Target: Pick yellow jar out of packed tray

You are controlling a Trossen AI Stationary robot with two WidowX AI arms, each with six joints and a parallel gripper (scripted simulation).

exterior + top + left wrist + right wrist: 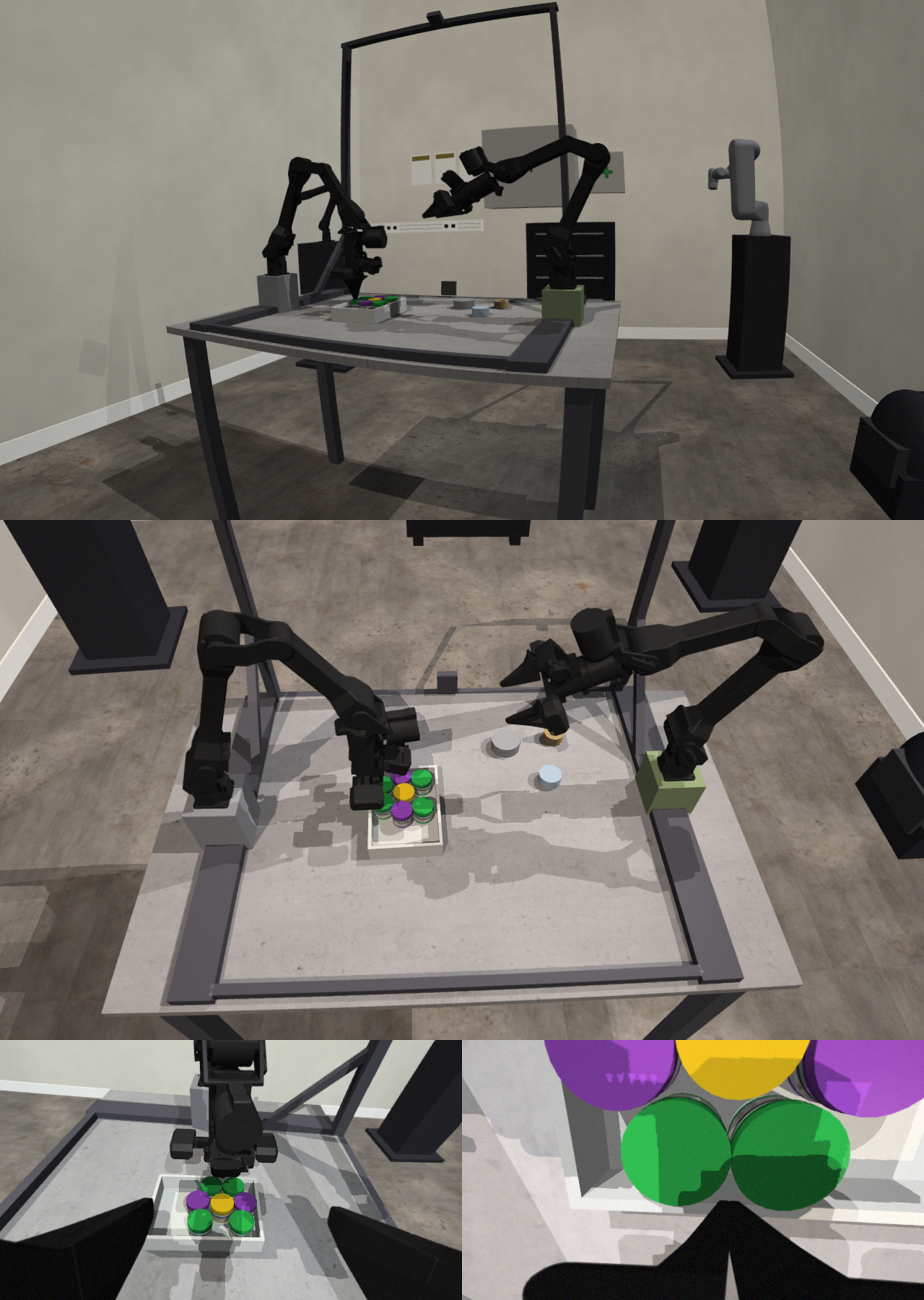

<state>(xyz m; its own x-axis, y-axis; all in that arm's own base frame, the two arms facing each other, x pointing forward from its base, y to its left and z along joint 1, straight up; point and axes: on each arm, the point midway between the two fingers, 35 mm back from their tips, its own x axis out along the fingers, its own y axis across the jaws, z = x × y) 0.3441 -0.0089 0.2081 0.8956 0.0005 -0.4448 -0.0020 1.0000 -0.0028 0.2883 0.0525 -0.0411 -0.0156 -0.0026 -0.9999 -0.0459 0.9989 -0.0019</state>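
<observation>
The yellow jar lies 70 mm to the left of my right hand and 50 mm below it. Round my right hand: light blue disc: 390 mm to the left, 70 mm below, 30 mm behind; then tan ring: 420 mm to the left, 160 mm behind, 70 mm below; then grey disc: 310 mm to the left, 140 mm behind, 60 mm below.
</observation>
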